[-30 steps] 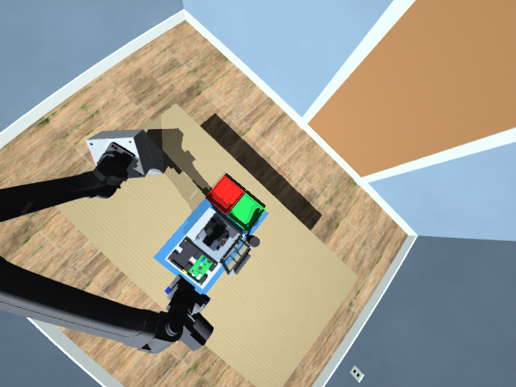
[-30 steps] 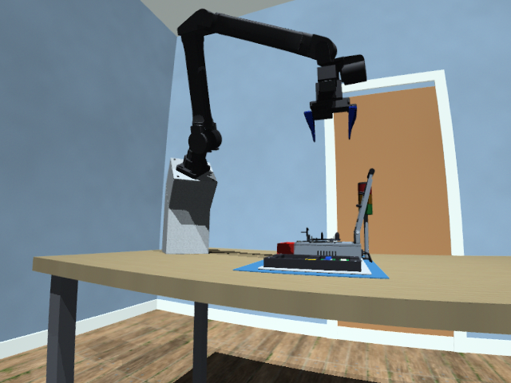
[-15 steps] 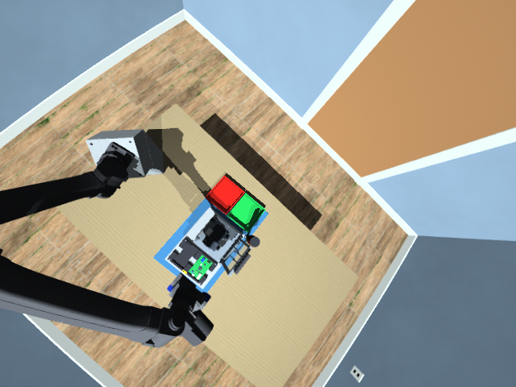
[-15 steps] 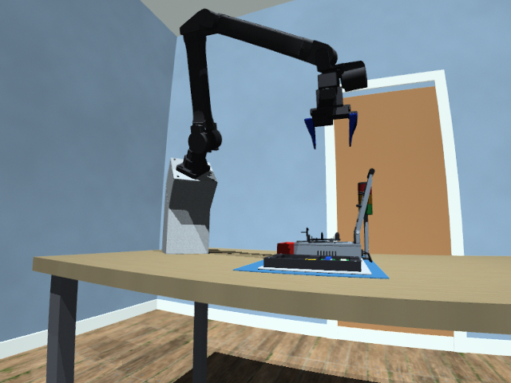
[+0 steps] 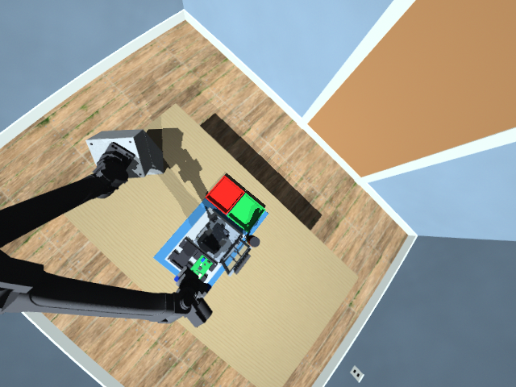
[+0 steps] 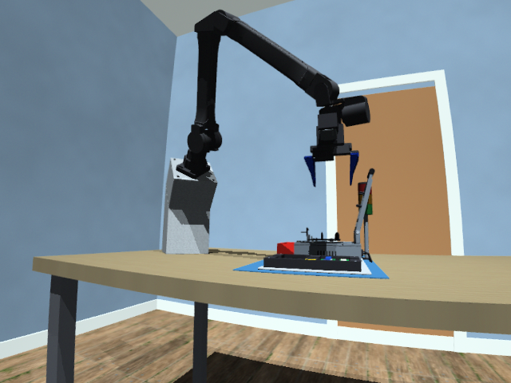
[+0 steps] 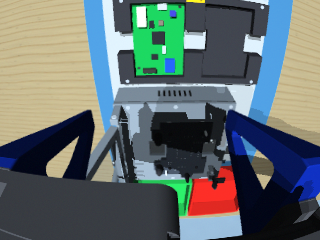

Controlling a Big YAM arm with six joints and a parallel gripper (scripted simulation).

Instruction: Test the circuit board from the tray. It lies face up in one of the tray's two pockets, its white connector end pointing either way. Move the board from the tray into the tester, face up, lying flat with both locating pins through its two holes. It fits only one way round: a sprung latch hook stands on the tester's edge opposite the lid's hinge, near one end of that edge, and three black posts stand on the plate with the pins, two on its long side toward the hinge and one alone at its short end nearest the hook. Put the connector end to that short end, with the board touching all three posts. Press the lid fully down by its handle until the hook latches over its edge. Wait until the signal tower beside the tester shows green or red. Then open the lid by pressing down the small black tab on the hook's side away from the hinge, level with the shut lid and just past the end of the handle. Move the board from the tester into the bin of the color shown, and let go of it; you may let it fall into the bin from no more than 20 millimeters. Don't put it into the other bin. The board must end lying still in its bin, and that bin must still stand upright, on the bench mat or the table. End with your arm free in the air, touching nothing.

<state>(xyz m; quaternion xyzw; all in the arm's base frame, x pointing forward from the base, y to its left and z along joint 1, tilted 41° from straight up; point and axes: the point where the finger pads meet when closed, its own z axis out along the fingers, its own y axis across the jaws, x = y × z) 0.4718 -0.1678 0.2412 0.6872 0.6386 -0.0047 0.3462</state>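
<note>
The green circuit board is 19 cm below my hand. From my hand the other things lie so: black latch hook: 24 cm to the left, 12 cm below, 6 cm behind; then tester plate: 18 cm to the left, 14 cm below; then tester lid: 15 cm to the left, 12 cm ahead, 3 cm below.
</note>
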